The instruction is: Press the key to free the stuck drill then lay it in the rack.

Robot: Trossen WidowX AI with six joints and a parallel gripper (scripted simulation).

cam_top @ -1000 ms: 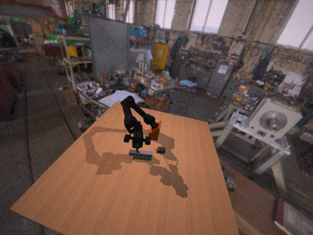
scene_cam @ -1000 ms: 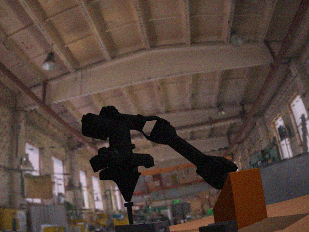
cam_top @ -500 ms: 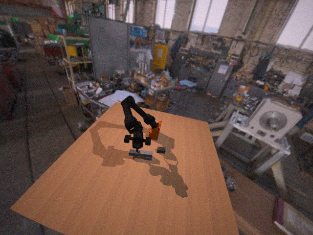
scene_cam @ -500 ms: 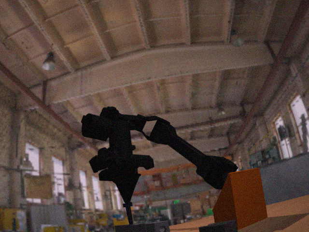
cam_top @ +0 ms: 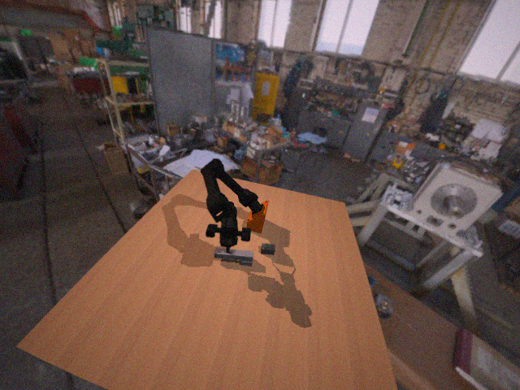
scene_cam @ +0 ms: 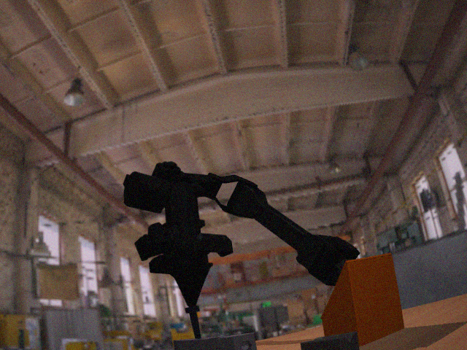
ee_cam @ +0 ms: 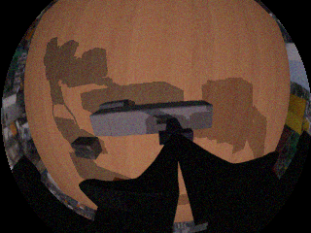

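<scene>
Right now the small dark key is 30 mm below my gripper tip. From my gripper tip the other things lie so: grey fixture block (10 mm behind, 30 mm to the left, 80 mm below); dark grey rack (120 mm behind, 180 mm to the left, 100 mm below); drill (20 mm behind, 50 mm to the left, 70 mm below).
</scene>
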